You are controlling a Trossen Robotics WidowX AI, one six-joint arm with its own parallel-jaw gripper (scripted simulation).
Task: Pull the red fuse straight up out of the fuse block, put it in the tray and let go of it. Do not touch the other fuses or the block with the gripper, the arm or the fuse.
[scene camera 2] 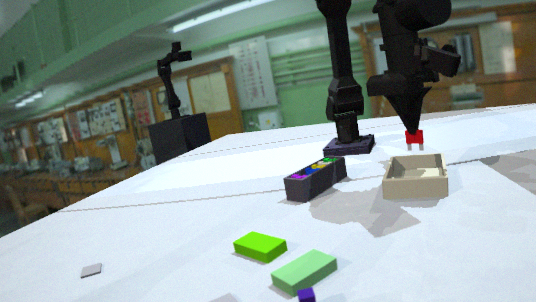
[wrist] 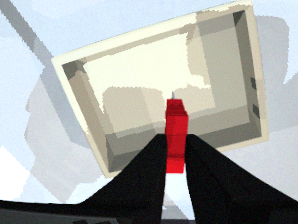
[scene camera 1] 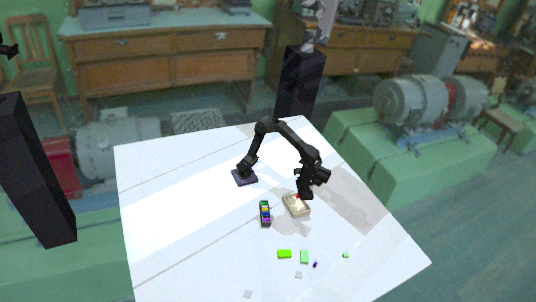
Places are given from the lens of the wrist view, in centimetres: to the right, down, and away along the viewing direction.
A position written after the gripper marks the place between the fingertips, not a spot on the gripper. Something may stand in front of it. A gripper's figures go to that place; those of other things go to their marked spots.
gripper (wrist: 175, 143): 1, 1, 10
red fuse (wrist: 176, 119): 1, 0, 9
beige tray (wrist: 118, 87): -2, -2, 18
The marked spots on the beige tray and the red fuse are 9 cm apart.
